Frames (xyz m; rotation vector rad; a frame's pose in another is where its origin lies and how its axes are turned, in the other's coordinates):
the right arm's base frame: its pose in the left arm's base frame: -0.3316 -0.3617 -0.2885 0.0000 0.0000 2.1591
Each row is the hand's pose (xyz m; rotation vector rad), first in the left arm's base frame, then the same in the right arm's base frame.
Working: the left arm's base frame: its pose in the right arm's base frame: 0.1169 -0.4766 0.2885 0.0000 0.0000 -2.1591

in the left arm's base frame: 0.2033 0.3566 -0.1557 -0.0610 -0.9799 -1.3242
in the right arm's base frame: 0.3007 -0.8436 0.1328 1.1115 0.5085 2.4520
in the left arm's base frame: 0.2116 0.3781 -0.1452 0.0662 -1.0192 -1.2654
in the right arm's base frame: 0.3140 -0.8624 0.1433 1.0984 0.6827 2.4737
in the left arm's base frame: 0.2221 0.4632 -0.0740 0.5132 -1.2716 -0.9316
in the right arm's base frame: 0.3789 -0.9184 0.2145 1.1931 1.4281 2.4146
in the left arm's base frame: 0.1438 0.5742 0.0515 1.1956 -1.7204 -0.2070
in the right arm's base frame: 0.5147 -0.9149 0.3400 -1.1245 -2.2017 -1.3641
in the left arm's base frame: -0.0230 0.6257 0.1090 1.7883 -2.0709 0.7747
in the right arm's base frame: 0.6501 -0.8047 0.3975 -0.9035 -2.3486 -0.0099
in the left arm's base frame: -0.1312 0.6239 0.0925 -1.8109 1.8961 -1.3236
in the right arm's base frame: 0.7087 -0.7137 0.3810 -0.7183 -2.1886 0.7820
